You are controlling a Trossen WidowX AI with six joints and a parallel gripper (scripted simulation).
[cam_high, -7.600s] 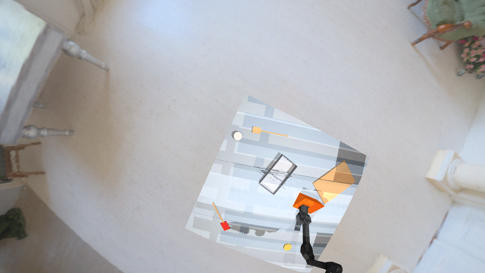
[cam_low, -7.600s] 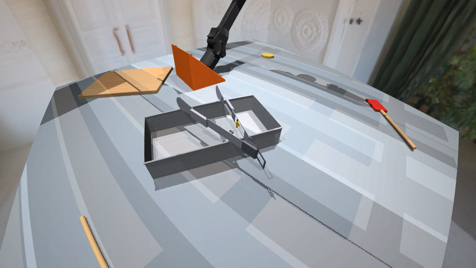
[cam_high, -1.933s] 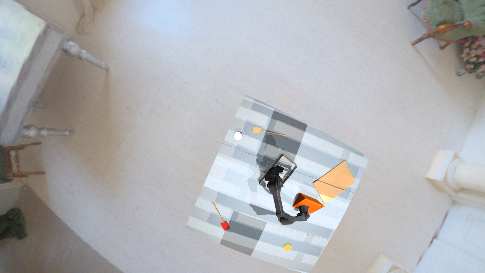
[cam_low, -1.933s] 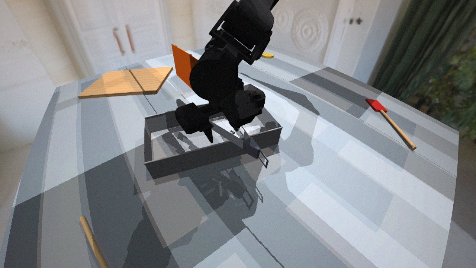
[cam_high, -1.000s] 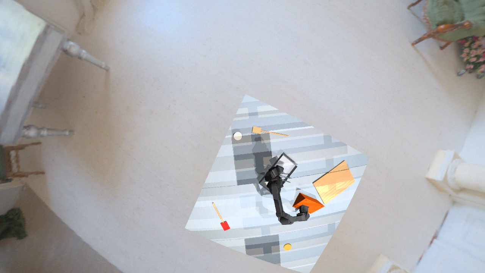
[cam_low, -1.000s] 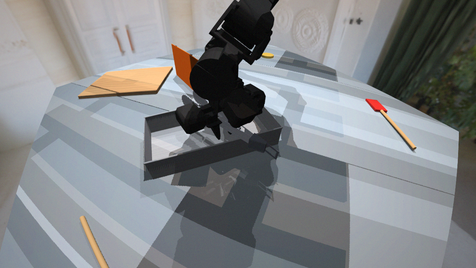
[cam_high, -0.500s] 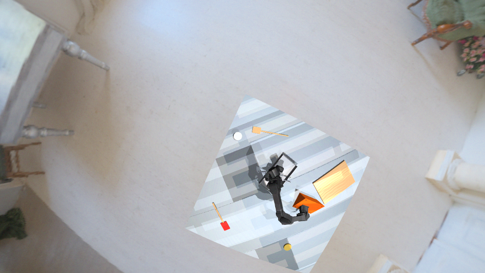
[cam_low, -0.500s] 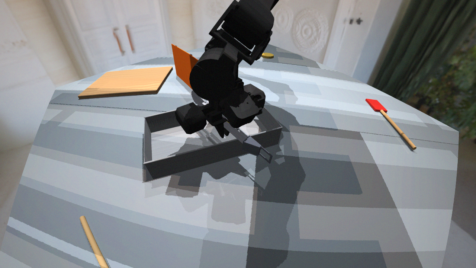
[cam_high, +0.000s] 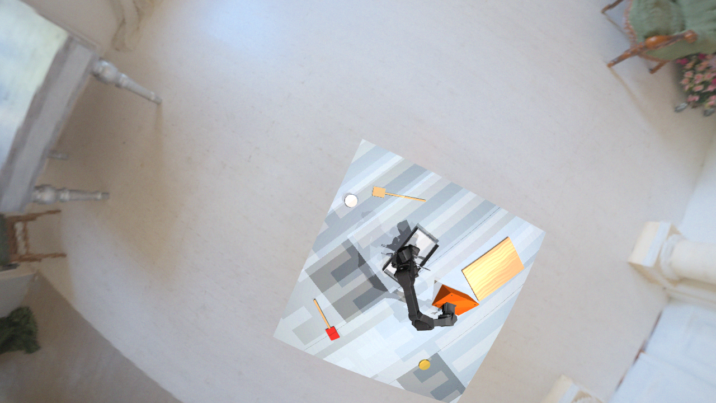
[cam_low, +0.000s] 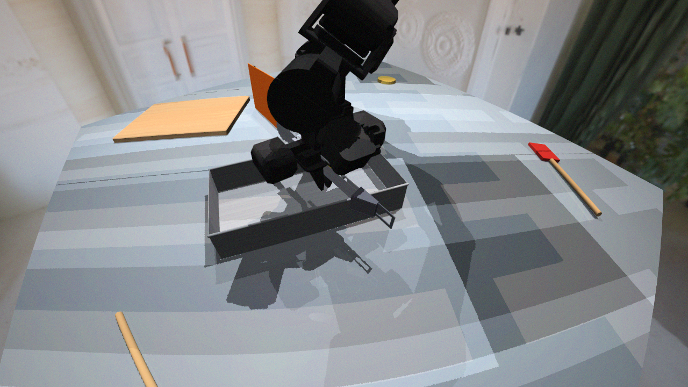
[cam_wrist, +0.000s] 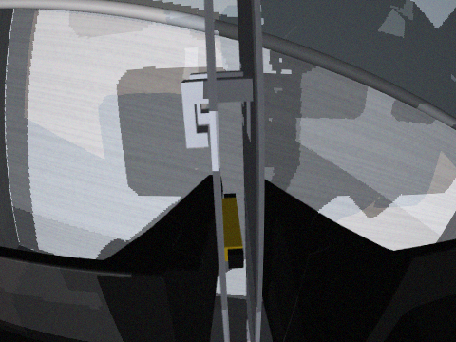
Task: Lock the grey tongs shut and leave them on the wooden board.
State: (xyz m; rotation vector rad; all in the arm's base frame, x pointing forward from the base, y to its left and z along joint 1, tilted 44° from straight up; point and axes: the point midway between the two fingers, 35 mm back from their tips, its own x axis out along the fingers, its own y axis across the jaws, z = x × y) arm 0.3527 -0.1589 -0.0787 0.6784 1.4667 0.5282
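Now: the grey roasting tin 40 mm behind my gripper tip, 20 mm to the right of it and 20 mm below it. Round my gripper tip: wooden board (570 mm behind, 110 mm to the right, 40 mm below); white disc (380 mm ahead, 200 mm to the right, 30 mm below); red spatula (260 mm ahead, 530 mm to the left, 40 mm below).
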